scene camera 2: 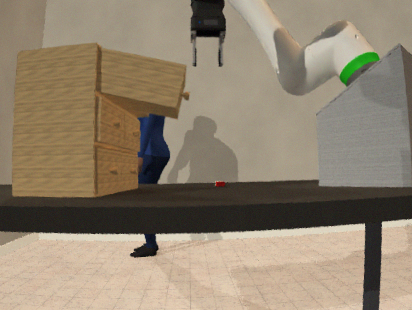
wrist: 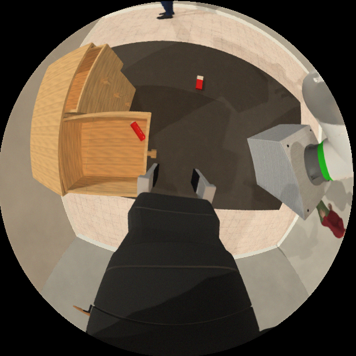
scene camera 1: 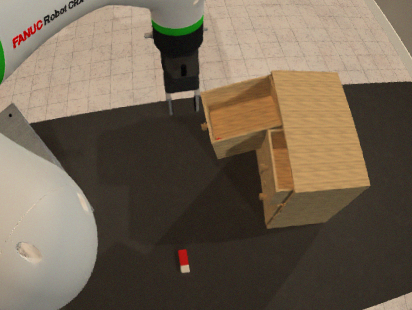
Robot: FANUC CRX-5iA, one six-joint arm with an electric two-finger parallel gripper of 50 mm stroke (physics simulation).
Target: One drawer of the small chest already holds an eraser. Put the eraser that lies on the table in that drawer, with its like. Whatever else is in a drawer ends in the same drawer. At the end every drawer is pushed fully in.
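The red eraser with a white end (scene camera 1: pixel 184 261) (scene camera 2: pixel 220 184) (wrist: pixel 199 83) lies on the dark table. The wooden chest (scene camera 1: pixel 320 130) (scene camera 2: pixel 55 120) has one upper drawer (scene camera 1: pixel 245 117) (scene camera 2: pixel 142 82) (wrist: pixel 110 152) pulled far out, its front sagging. A slim red object (wrist: pixel 138 131) lies inside near the front; I cannot tell if it is an eraser. The other upper drawer (scene camera 1: pixel 282 167) (wrist: pixel 84 82) is partly out; no item shows in its visible part. My gripper (scene camera 1: pixel 183 111) (scene camera 2: pixel 207 65) (wrist: pixel 175 173) is open and empty, pointing down beside the far-out drawer's front, clear of its knob (scene camera 1: pixel 204 127) (scene camera 2: pixel 186 95) (wrist: pixel 152 153).
The lower drawer fronts (scene camera 2: pixel 116 162) look shut below the upper drawers. The grey robot base (scene camera 2: pixel 360 130) (wrist: pixel 280 160) stands on the table across from the chest. A person in blue (scene camera 2: pixel 154 150) stands beyond the table. The robot's white arm (scene camera 1: pixel 50 225) covers the left of scene camera 1.
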